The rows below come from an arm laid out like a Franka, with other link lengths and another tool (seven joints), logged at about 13 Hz.
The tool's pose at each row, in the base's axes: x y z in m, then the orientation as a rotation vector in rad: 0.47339, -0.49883, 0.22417, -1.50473, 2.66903, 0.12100; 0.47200, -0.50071, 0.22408, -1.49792, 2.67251, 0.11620; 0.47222, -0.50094, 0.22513, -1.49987, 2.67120, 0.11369; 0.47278, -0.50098, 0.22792, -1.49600, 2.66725, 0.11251; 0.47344, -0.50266, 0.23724, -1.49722, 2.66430, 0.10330; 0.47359, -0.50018, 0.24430, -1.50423, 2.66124, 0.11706; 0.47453, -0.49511, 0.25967, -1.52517, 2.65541, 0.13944; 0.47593, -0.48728, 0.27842, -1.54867, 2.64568, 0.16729; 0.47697, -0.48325, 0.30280, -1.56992, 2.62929, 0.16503; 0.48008, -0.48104, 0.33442, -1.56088, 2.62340, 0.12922; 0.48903, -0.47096, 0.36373, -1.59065, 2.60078, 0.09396; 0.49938, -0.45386, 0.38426, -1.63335, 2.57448, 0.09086; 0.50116, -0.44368, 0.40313, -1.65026, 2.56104, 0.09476; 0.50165, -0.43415, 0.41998, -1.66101, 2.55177, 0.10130
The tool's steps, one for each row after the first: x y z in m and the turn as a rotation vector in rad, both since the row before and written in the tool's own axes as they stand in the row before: 0.00233, 0.00022, -0.00015, 0.00321, 0.00103, 0.00484; -0.00003, -0.00028, -0.00106, 0.00148, 0.00057, -0.00160; -0.00054, -0.00042, -0.00276, 0.00324, -0.00439, 0.00072; 0.00009, -0.00121, -0.00942, 0.00623, 0.00094, -0.00196; -0.00293, 0.00129, -0.00677, -0.00869, -0.00325, -0.00455; -0.00648, 0.00220, -0.01470, -0.01637, -0.00153, -0.01290; -0.00950, 0.00348, -0.01768, -0.01887, -0.00454, -0.01549; -0.00683, 0.00246, -0.02364, 0.00187, -0.00176, -0.01755; -0.00717, 0.00001, -0.03103, 0.02577, 0.00199, 0.00162; -0.01648, -0.00224, -0.02765, 0.02097, 0.00757, -0.02550; -0.02207, -0.00133, -0.01822, -0.00016, 0.00126, -0.03289; -0.01196, 0.00275, -0.01767, -0.00184, -0.00315, -0.01400; -0.01071, 0.00352, -0.01574, -0.00321, -0.00379, -0.00906
